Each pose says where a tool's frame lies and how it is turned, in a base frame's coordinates. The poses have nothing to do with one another.
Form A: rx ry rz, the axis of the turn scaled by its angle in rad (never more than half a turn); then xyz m.
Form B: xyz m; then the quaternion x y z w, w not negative. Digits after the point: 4 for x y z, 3 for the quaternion.
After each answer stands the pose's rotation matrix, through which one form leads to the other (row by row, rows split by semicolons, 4 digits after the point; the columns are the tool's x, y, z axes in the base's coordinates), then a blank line. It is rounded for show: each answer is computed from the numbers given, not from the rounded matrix.
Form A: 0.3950 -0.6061 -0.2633 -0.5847 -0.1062 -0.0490
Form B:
-0.5847 -0.1062 -0.0490 0.193 -0.296 -0.128 0.927
0.7922 0.1241 -0.5975; -0.3520 0.8928 -0.2812; 0.4985 0.4330 0.7510

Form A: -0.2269 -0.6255 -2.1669 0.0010 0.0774 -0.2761
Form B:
0.0010 0.0774 -0.2761 -0.091 -0.250 -0.866 0.424
-0.6247 0.7790 -0.0547; -0.6883 -0.5162 0.5097; 0.3688 0.3561 0.8586

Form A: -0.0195 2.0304 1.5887 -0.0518 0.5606 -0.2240
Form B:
-0.0518 0.5606 -0.2240 -0.007 0.756 0.592 0.278
-0.8453 -0.3401 0.4120; 0.3181 0.2991 0.8996; -0.4292 0.8915 -0.1447

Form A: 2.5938 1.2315 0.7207 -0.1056 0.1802 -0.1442
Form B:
-0.1056 0.1802 -0.1442 0.873 0.414 0.242 0.090
0.5392 0.6791 0.4981; 0.7669 -0.6404 0.0430; 0.3481 0.3588 -0.8661

